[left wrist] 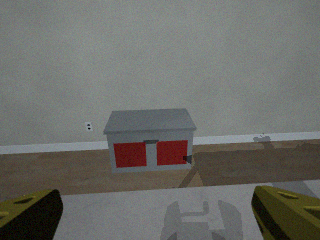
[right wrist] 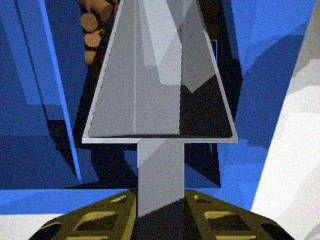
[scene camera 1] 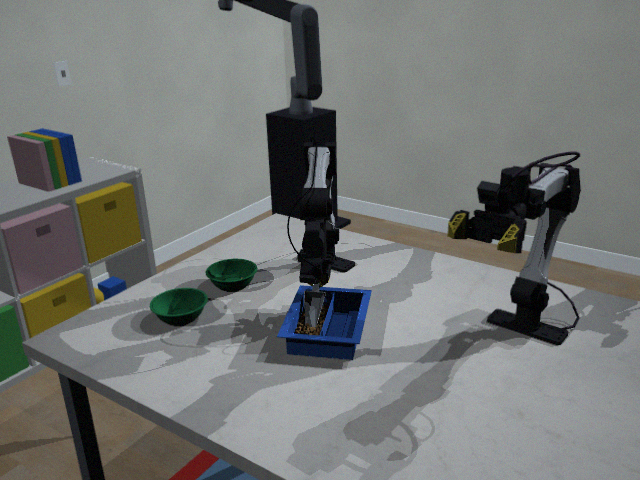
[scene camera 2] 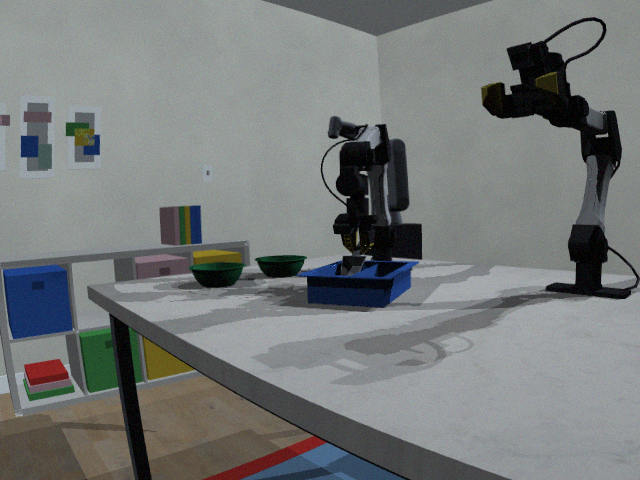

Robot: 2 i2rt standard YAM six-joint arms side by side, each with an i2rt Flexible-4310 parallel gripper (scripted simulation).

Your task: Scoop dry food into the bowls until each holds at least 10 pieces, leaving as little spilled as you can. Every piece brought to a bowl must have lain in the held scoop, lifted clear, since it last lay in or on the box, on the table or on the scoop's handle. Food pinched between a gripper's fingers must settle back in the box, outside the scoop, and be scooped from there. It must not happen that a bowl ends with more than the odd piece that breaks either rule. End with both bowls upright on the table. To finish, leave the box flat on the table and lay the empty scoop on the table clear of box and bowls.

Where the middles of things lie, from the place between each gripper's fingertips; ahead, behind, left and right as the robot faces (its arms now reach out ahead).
The blue box (scene camera 1: pixel 341 320) lies 9 cm to the left of my right hand, 7 cm ahead of it and 5 cm below it. From my right hand the other things lie so: grey scoop (right wrist: pixel 159 86) (3 cm below, 3 cm ahead, 1 cm to the left).
The blue box is 40 mm behind my left hand (scene camera 2: pixel 510 87), 430 mm to the right of it and 360 mm below it. Round my left hand: grey scoop: 80 mm behind, 500 mm to the right, 340 mm below.
